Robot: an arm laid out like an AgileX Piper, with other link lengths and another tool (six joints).
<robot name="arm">
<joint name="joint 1" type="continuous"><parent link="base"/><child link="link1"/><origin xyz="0 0 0.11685" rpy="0 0 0"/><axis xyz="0 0 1"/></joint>
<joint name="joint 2" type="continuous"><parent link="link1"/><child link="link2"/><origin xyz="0 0 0" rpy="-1.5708 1.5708 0"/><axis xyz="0 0 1"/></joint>
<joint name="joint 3" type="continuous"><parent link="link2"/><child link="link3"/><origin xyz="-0.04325 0.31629 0" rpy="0 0 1.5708"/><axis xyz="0 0 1"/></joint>
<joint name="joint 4" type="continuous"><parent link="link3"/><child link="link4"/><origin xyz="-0.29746 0.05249 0" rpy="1.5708 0 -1.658"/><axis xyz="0 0 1"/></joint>
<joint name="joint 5" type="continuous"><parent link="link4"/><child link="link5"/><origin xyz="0 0 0" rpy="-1.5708 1.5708 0"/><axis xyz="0 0 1"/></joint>
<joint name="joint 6" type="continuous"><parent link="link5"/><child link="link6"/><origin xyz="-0.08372 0 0" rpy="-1.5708 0 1.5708"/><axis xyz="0 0 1"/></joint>
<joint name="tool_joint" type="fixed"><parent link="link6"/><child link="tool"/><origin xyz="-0.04 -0.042 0.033" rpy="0 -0.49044 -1.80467"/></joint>
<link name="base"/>
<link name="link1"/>
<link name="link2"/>
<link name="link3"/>
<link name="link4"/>
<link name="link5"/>
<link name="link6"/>
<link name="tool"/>
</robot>
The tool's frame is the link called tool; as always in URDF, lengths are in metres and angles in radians. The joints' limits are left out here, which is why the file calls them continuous.
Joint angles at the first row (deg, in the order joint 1, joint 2, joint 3, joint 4, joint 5, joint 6):
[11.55, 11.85, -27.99, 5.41, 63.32, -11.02]
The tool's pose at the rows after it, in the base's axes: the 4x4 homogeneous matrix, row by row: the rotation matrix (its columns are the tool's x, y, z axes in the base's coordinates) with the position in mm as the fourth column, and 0 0 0 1 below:
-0.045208, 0.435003, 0.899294, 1.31; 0.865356, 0.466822, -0.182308, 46.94; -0.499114, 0.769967, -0.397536, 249.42; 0, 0, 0, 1
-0.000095, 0.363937, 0.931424, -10.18; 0.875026, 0.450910, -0.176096, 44.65; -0.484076, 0.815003, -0.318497, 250.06; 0, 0, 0, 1
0.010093, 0.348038, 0.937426, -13.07; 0.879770, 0.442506, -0.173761, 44.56; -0.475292, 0.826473, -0.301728, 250.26; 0, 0, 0, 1
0.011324, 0.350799, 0.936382, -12.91; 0.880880, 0.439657, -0.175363, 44.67; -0.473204, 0.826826, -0.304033, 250.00; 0, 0, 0, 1
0.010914, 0.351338, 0.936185, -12.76; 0.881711, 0.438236, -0.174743, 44.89; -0.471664, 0.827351, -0.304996, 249.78; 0, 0, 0, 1
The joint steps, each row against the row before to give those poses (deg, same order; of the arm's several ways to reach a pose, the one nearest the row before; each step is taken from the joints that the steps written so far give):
[0.01, -5.88, 0.00, 0.19, -0.19, 0.07]
[-0.01, -5.16, 0.00, 0.01, -0.13, 0.07]
[0.00, -1.23, 0.00, 0.14, -0.01, 0.24]
[0.00, 0.00, 0.07, -0.05, 0.00, 0.23]
[0.00, 0.00, 0.07, 0.07, -0.05, 0.05]

